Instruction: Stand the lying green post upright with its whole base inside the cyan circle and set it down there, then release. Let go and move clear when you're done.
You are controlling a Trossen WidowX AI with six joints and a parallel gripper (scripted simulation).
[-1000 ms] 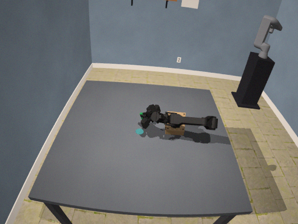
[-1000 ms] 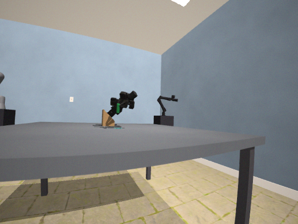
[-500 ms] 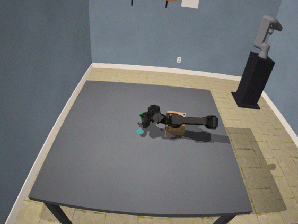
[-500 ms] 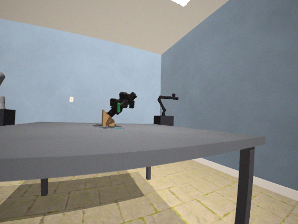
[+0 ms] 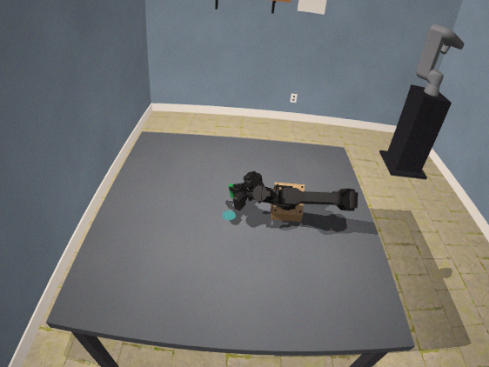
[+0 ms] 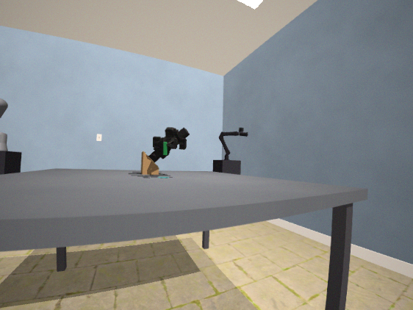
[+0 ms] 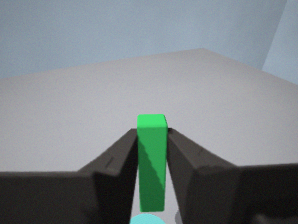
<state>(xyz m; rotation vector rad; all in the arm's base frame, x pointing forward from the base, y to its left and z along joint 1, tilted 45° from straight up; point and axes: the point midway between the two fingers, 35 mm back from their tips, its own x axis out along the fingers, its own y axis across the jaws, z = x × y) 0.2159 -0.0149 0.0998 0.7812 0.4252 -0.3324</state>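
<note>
The cyan circle lies 30 mm ahead of my hand, 20 mm to the right of it and 170 mm below it. From my hand the other things lie so: green post: 20 mm ahead, 10 mm to the right, 30 mm below.
</note>
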